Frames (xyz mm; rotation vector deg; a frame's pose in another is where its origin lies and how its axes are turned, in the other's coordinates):
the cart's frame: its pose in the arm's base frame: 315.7 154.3 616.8 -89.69 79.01 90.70
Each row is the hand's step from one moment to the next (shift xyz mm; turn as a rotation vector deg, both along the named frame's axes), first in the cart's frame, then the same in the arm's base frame.
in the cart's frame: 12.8 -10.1 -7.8 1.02 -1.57 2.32
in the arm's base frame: 9.6 -7.1 -13.5 0.24 2.33 -1.85
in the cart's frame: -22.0 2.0 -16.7 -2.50 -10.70 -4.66
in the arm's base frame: 9.5 -9.3 24.3 11.93 0.29 0.04
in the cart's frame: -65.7 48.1 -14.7 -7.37 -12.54 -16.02
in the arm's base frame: -23.6 -11.1 78.5 19.21 -7.82 6.16
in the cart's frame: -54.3 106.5 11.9 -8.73 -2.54 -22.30
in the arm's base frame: -88.8 -11.0 80.2 13.18 -16.52 11.54
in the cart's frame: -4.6 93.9 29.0 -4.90 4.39 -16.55
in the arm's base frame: -94.5 -5.6 26.7 3.88 -14.90 8.94
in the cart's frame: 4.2 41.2 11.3 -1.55 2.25 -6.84
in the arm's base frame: -42.1 -5.5 6.2 1.12 -6.45 3.38
